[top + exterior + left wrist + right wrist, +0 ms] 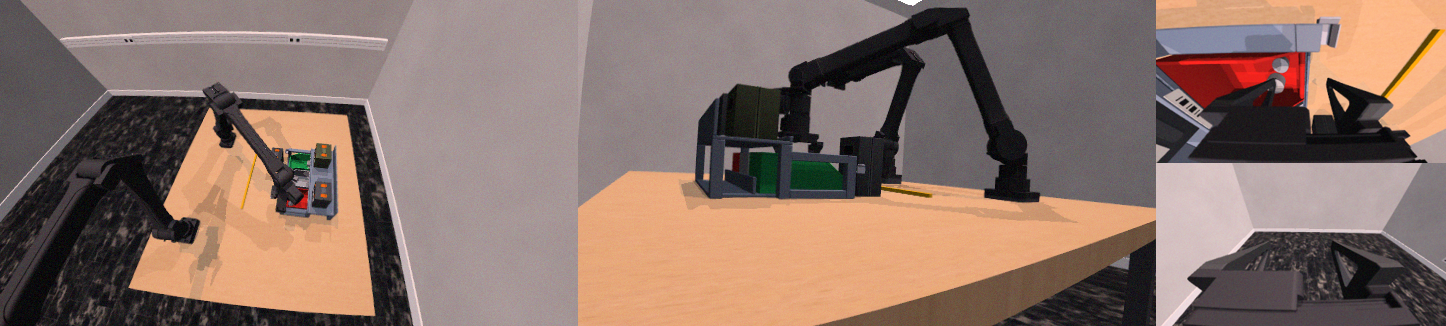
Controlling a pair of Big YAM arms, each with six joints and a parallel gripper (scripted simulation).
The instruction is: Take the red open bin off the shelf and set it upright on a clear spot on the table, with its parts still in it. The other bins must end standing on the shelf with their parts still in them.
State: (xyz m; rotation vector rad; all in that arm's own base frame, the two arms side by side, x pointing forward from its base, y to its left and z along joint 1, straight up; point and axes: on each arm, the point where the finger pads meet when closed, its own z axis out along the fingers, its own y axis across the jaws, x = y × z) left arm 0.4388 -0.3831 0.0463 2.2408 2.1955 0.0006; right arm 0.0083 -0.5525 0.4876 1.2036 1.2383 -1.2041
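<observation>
Now: left hand 120 mm to the right of the grey bin, 80 mm short of it and 10 mm above it. From my left hand the other things lie so: black box 220 mm to the left, 80 mm behind, 10 mm above; grey shelf 120 mm to the left, 100 mm ahead, 10 mm above; green bin 230 mm to the left, 70 mm ahead, 10 mm below.
</observation>
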